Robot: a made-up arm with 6 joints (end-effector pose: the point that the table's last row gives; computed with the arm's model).
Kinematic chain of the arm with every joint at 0, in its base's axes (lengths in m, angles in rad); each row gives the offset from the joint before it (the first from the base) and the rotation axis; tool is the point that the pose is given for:
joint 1: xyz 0 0 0.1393 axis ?
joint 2: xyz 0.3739 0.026 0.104 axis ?
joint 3: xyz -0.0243 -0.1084 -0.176 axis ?
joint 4: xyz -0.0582 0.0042 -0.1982 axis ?
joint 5: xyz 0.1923 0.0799 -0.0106 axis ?
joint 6: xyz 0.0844 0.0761 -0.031 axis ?
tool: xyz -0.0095 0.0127 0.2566
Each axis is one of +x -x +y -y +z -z.
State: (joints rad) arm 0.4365 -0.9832 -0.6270 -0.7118 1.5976 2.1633
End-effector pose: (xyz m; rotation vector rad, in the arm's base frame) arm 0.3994 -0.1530 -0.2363 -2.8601 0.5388 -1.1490
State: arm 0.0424 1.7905 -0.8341 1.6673 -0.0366 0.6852
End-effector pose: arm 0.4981 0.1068 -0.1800 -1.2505 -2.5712 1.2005
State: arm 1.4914 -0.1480 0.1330 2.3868 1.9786 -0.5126
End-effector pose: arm 0.2216 -0.2764 0.2684 1.3277 0.6013 1.0781
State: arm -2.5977 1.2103 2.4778 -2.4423 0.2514 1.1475
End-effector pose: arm 0.1722 -0.2532 0.1056 1.1970 -1.6604 1.5448
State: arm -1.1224 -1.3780 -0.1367 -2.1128 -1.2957 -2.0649
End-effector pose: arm -0.1481 -0.1999 0.1680 0.1758 0.1353 -3.1320
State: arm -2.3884 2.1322 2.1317 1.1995 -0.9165 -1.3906
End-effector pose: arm 0.5087 0.0883 -0.3633 1.9962 1.4636 -1.5896
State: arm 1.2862 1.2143 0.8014 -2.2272 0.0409 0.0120
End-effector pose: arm 0.2846 -0.0534 0.4160 0.4686 -2.3647 -0.8523
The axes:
joint 1: -x
joint 2: -y
joint 3: -x
joint 4: +z
joint 5: -y
joint 6: -x

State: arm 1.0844 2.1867 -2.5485 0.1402 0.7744 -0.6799
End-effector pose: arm 0.4633 0.1485 0.3161 2.0833 0.8900 1.8648
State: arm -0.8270 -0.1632 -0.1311 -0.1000 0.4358 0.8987
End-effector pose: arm 0.5022 0.2706 0.2570 0.0248 -0.0704 -0.2890
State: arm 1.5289 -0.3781 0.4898 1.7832 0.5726 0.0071
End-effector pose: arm 0.0411 0.0179 0.1256 -0.6573 1.4029 1.0403
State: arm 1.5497 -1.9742 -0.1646 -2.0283 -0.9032 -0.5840
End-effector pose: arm 0.1133 0.4580 0.5570 0.9857 1.1289 2.3338
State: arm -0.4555 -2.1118 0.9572 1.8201 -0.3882 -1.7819
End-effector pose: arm -0.0824 -0.3551 0.4459 0.0099 -2.3161 -0.3555
